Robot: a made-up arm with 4 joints.
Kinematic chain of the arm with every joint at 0, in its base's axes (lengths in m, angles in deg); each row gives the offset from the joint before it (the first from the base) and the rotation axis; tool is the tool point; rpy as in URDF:
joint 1: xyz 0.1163 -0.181 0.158 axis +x
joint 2: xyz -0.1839 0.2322 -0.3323 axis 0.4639 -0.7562 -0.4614
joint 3: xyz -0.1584 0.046 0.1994 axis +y
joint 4: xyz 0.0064 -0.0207 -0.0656 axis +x
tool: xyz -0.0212 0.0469 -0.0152 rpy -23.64 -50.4 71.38
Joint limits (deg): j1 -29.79..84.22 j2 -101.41..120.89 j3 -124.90..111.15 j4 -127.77..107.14
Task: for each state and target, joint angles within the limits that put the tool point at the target. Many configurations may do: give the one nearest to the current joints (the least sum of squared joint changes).
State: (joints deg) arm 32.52 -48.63 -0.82 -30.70
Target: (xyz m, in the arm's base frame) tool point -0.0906 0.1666 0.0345
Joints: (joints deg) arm 12.89 -77.57 -29.50 -48.33
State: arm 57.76 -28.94 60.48 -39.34
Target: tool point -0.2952 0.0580 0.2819
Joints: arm 48.28 -17.41 73.80 -72.38
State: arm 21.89 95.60 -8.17 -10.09
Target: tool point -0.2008 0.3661 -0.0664
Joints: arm 17.19 103.68 32.79 -18.53
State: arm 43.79 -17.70 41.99 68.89
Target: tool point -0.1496 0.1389 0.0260
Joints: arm -6.15 -52.98 33.56 42.55
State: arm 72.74 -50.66 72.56 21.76
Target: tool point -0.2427 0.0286 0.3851
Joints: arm 62.00 -31.97 68.70 -17.29
